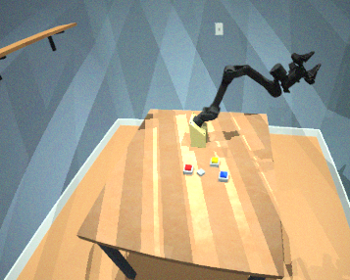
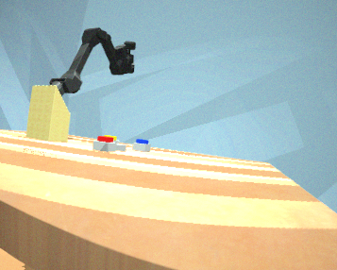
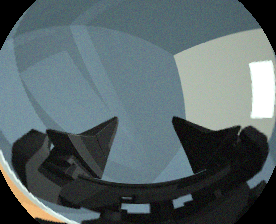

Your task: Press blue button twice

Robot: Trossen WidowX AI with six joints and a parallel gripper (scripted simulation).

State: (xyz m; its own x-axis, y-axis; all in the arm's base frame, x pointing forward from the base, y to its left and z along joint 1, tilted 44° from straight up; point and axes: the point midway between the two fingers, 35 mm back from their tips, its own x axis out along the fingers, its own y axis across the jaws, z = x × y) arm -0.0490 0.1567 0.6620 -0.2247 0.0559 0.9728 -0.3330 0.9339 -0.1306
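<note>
My gripper tip is now 370 mm short of the blue button, 400 mm to the left of it and 500 mm above it. From my gripper tip the other things lie so: small grey block 360 mm ahead, 520 mm to the right, 520 mm below; then yellow button 270 mm ahead, 460 mm to the right, 500 mm below; then red button 360 mm ahead, 590 mm to the right, 500 mm below.
</note>
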